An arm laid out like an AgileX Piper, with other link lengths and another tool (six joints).
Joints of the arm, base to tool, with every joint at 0 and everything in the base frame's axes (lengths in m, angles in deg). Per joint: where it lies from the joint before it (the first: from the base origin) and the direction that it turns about. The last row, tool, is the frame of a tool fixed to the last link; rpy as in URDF.
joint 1: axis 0 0 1 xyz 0 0 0.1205
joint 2: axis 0 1 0 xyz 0 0 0
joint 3: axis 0 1 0 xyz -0.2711 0 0.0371
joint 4: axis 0.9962 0 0.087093 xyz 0.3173 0 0.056
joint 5: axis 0 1 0 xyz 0 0 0
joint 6: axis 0.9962 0 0.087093 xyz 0.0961 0 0.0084
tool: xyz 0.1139 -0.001 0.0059 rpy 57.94 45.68 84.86
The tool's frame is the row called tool.
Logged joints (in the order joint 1, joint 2, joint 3, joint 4, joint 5, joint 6), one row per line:
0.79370 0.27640 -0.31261 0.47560 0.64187 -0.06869
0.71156 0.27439 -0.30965 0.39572 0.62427 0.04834
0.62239 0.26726 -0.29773 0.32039 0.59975 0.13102
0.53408 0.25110 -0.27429 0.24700 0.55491 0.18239
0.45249 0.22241 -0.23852 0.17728 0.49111 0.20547
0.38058 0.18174 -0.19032 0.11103 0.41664 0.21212
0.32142 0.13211 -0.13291 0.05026 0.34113 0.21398
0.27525 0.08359 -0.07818 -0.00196 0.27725 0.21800
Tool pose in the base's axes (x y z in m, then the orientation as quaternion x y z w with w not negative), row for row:
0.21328 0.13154 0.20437 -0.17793 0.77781 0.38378 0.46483
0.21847 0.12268 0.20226 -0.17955 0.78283 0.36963 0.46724
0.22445 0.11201 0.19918 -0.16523 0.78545 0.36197 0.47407
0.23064 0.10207 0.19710 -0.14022 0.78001 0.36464 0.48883
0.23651 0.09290 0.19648 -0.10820 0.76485 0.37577 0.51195
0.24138 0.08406 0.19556 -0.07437 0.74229 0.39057 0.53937
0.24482 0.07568 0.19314 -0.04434 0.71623 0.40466 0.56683
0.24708 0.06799 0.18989 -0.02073 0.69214 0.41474 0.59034
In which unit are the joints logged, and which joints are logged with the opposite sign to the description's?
The joints are logged in radians. Opposite sign: joint 4, joint 6.
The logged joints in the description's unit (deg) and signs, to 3 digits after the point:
45.476 15.837 -17.911 -27.250 36.776 3.936
40.769 15.721 -17.742 -22.673 35.768 -2.770
35.660 15.313 -17.059 -18.357 34.363 -7.507
30.601 14.387 -15.716 -14.152 31.794 -10.450
25.926 12.743 -13.666 -10.157 28.139 -11.773
21.806 10.413 -10.905 -6.362 23.872 -12.154
18.416 7.569 -7.615 -2.880 19.545 -12.260
15.771 4.789 -4.479 0.112 15.885 -12.490

